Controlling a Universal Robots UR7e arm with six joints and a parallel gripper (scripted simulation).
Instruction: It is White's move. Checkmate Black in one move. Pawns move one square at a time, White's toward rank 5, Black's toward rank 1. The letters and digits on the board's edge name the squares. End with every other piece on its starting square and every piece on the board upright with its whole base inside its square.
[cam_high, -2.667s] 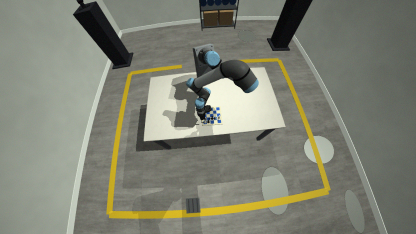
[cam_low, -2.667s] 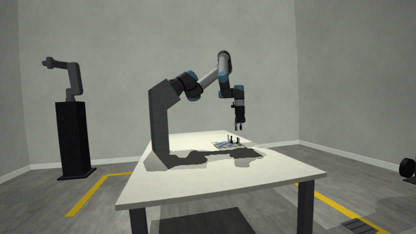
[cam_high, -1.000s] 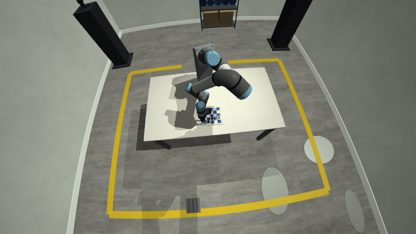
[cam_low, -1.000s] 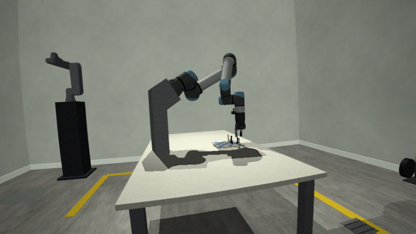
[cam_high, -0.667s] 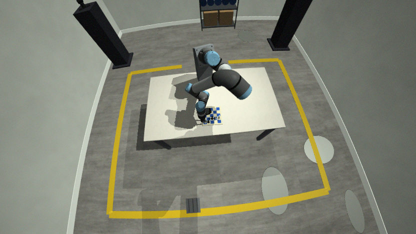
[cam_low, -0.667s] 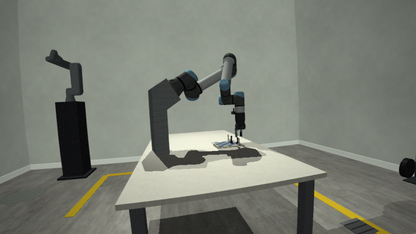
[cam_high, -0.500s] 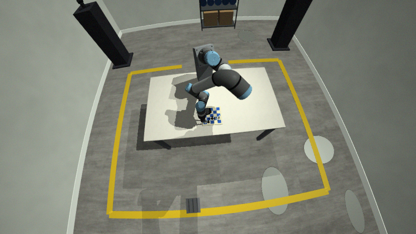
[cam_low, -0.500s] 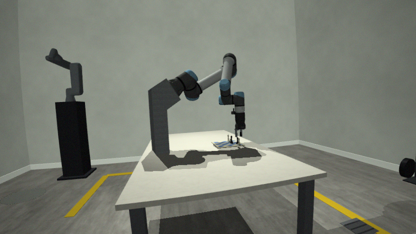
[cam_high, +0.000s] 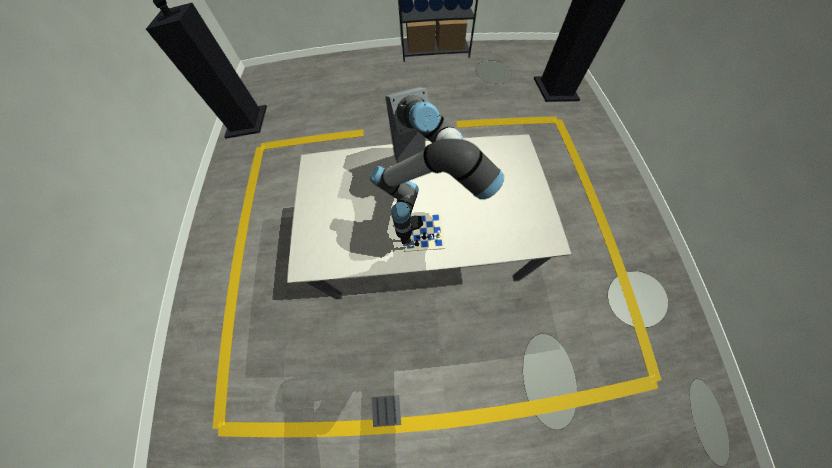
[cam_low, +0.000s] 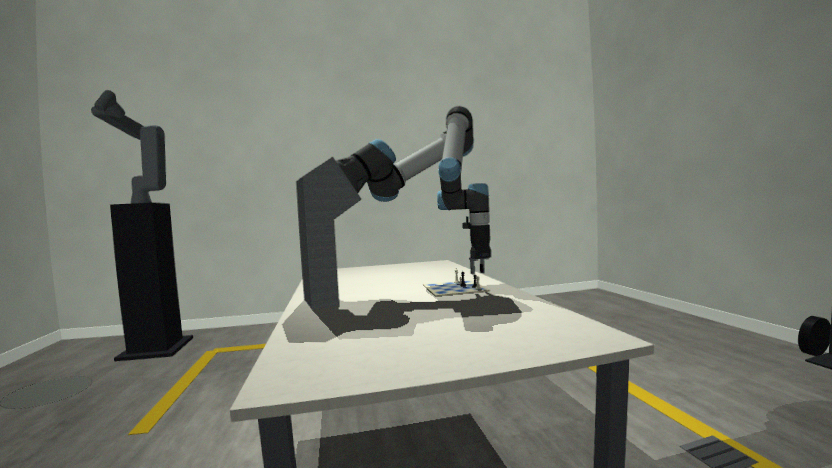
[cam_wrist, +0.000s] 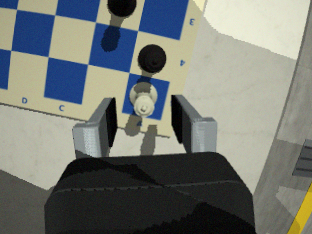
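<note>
Right now my hand is 50 mm above the white piece. Also, from my hand: black piece: 30 mm to the left, 50 mm below; chessboard: 70 mm behind, 80 mm to the left, 80 mm below; white pawn: 30 mm behind, 120 mm to the left, 60 mm below.
</note>
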